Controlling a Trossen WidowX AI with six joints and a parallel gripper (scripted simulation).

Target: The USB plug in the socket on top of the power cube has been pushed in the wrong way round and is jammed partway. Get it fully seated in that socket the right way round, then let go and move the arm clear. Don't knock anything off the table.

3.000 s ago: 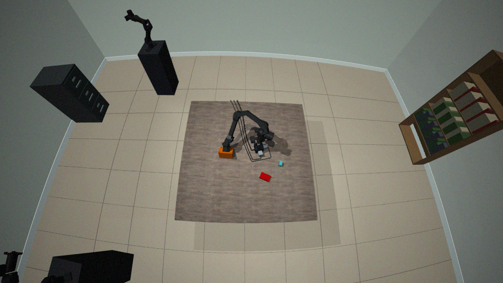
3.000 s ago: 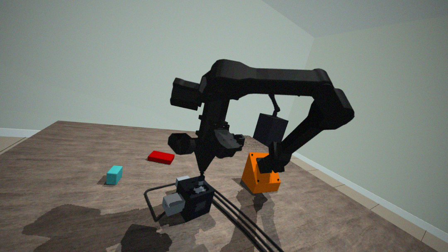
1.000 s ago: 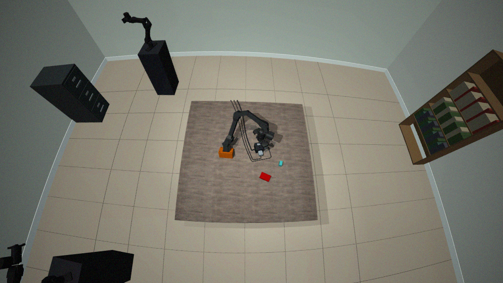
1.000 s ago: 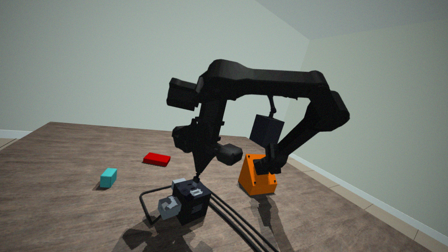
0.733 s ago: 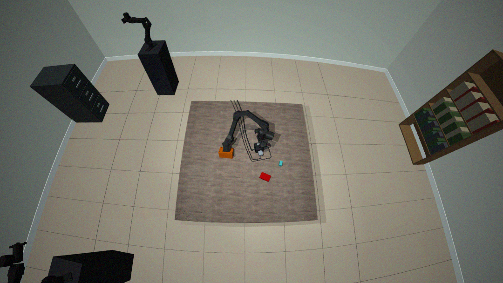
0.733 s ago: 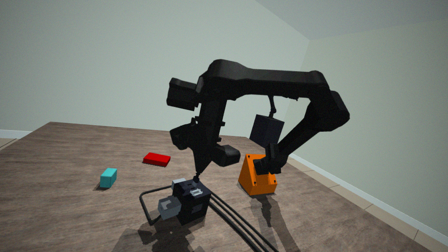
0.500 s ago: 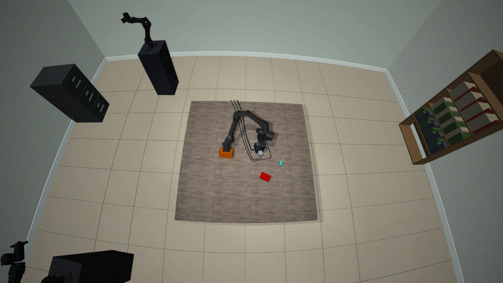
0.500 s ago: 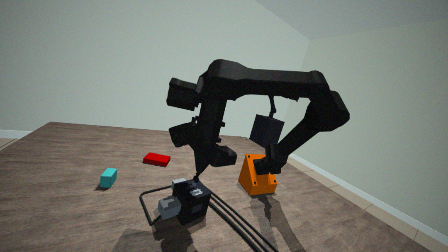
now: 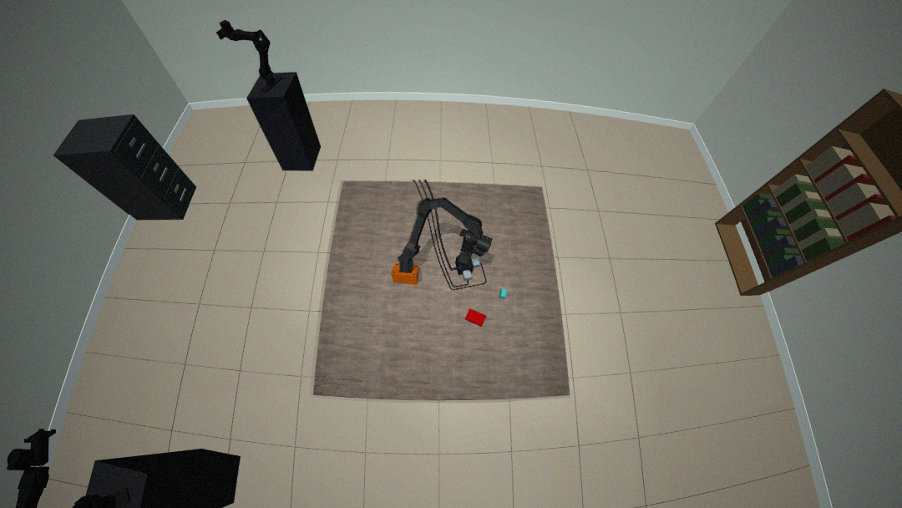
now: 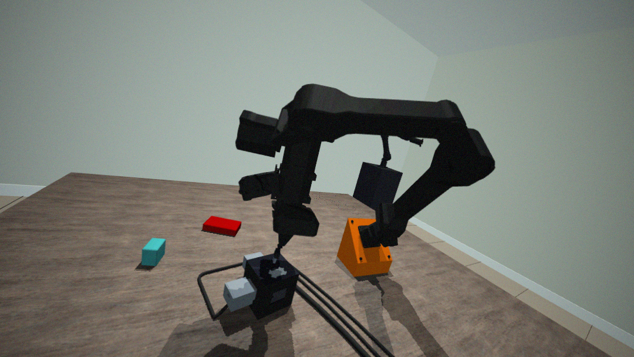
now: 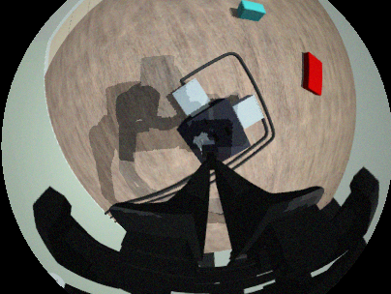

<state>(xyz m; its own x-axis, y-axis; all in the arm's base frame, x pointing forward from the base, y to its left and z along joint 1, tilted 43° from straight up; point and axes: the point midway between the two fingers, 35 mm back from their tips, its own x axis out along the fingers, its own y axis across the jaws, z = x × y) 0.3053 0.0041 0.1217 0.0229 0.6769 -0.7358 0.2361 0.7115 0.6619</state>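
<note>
Right now my gripper tip is 20 mm above the USB plug. Round my gripper tip: light grey socket (10 mm to the left, 60 mm below); then teal block (220 mm ahead, 160 mm to the right, 110 mm below); then flat red block (70 mm ahead, 300 mm to the right, 120 mm below).
</note>
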